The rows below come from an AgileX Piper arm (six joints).
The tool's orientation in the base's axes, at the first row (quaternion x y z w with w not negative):
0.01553 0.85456 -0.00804 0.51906
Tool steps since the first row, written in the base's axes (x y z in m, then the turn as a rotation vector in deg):
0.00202 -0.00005 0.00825 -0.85 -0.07 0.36
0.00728 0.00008 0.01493 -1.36 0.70 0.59
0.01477 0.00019 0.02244 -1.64 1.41 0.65
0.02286 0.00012 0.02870 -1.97 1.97 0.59
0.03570 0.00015 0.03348 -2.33 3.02 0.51
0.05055 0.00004 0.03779 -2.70 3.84 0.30
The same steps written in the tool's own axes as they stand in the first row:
-0.00825 0.00004 -0.00201 0.07 -0.10 -0.92
-0.01660 0.00037 -0.00043 0.12 0.65 -1.50
-0.02671 0.00076 0.00275 0.20 1.35 -1.80
-0.03600 0.00099 0.00704 0.42 1.90 -2.08
-0.04615 0.00148 0.01622 0.68 2.94 -2.39
-0.05682 0.00189 0.02741 1.05 3.74 -2.65

